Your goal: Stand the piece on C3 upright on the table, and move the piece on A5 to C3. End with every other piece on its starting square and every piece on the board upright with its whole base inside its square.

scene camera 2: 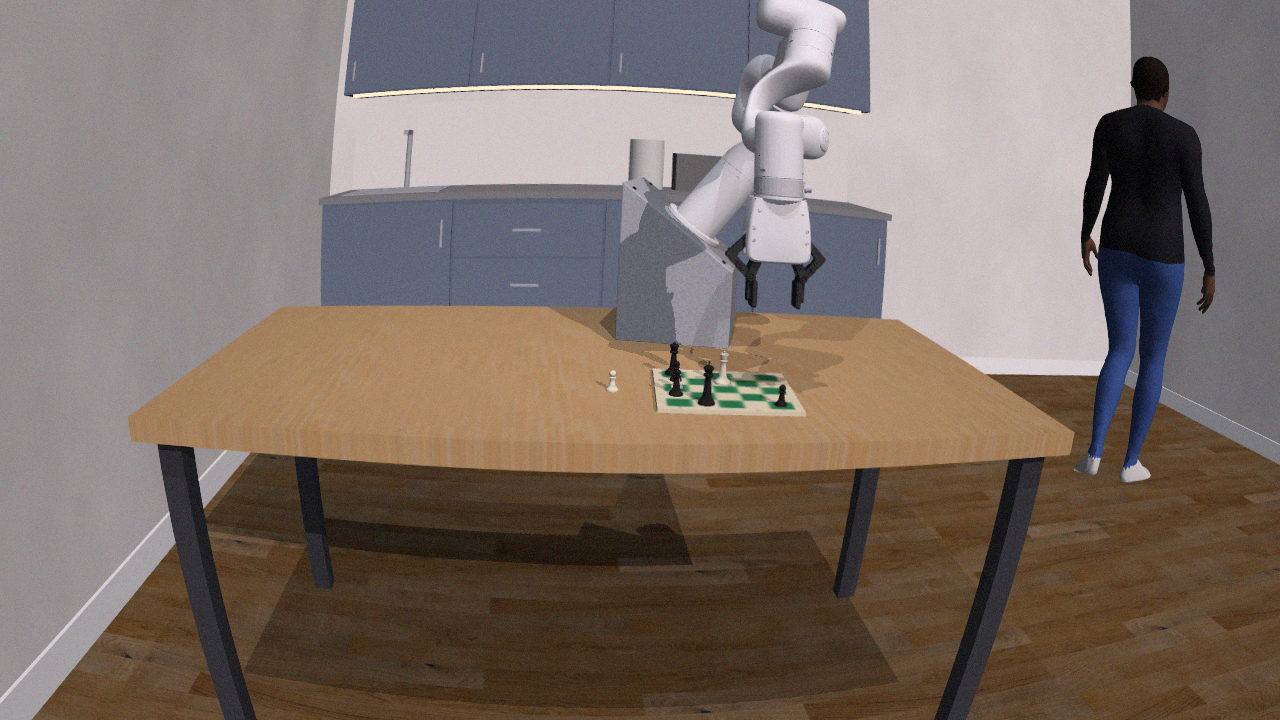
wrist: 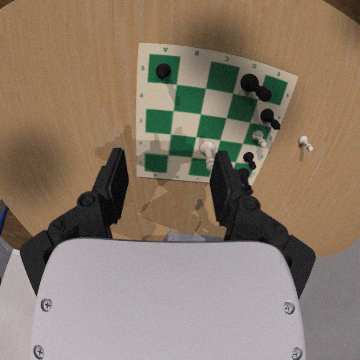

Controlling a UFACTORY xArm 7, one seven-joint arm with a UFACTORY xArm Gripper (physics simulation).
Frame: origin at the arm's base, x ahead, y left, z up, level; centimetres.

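Seen in the pictures: gripper, fingertip midpoint: (scene camera 2: 774, 306) (wrist: 169, 164); arm's base, link origin: (scene camera 2: 692, 226).
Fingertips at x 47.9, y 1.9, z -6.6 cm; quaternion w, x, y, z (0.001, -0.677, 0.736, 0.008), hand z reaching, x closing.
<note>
Pixels of each thing's middle, then the offset from my fingertips to it.
- white pawn-like piece, body centre: (scene camera 2: 612, 380) (wrist: 306, 144) dx -6.3, dy -22.7, dz -13.1 cm
- C3, body centre: (wrist: 210, 126) (scene camera 2: 725, 391) dx -4.5, dy -5.4, dz -14.4 cm
- small black piece, body centre: (wrist: 162, 72) (scene camera 2: 782, 395) dx +4.0, dy +1.0, dz -12.5 cm
- tall white piece, body centre: (wrist: 209, 157) (scene camera 2: 723, 367) dx -8.0, dy -5.0, dz -11.4 cm
- tall black piece, body centre: (wrist: 257, 88) (scene camera 2: 707, 382) dx +2.7, dy -10.2, dz -10.9 cm
- E2, body centre: (wrist: 250, 161) dx -9.7, dy -12.2, dz -12.5 cm
The white pawn-like piece (scene camera 2: 612, 382) (wrist: 304, 142) stands upright on the table beside the board's E side. C3 (wrist: 211, 126) is a bare green square. The small black piece (scene camera 2: 781, 396) (wrist: 163, 71) stands upright on A5 of the green and cream board (scene camera 2: 729, 412) (wrist: 141, 102). My gripper (scene camera 2: 774, 302) (wrist: 169, 164) is open and empty, high above the table behind the board in the scene view. In the wrist view its fingers are spread wide over the low-numbered rows.
A tall white piece (scene camera 2: 723, 368) (wrist: 207, 149) stands on C2. A tall black piece (scene camera 2: 707, 386) (wrist: 250, 83) stands on D5. On column E stand a black piece (wrist: 267, 116) on E4, a white one (wrist: 258, 135) on E3 and black ones on E2 (wrist: 249, 157) and E1.
</note>
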